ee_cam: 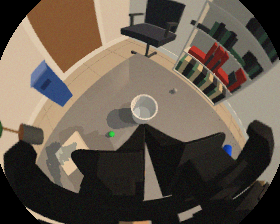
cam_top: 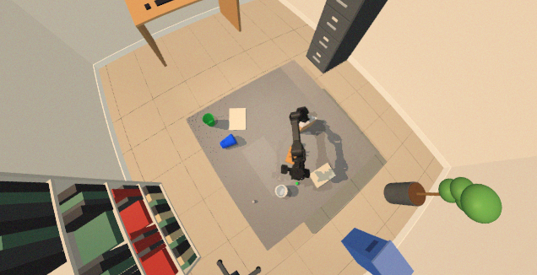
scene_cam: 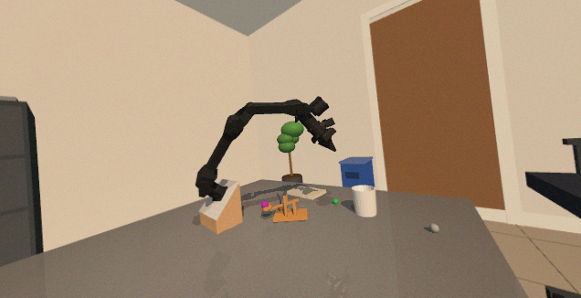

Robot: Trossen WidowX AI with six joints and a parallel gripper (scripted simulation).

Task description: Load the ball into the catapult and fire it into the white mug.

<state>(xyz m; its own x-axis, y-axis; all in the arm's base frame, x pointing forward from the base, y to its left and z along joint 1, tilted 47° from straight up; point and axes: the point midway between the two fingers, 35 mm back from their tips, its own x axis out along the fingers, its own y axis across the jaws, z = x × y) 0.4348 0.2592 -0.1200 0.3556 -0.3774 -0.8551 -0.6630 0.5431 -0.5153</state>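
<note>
Right now my gripper tip is 270 mm past the magenta ball, 200 mm above it and 180 mm to the left of it. From my gripper tip the other things lie so: grey ball: 300 mm ahead, 250 mm below, 30 mm to the right; small green ball: 250 mm below, 80 mm to the left, 60 mm behind; white mug: 230 mm below, 90 mm ahead, 40 mm to the left.
</note>
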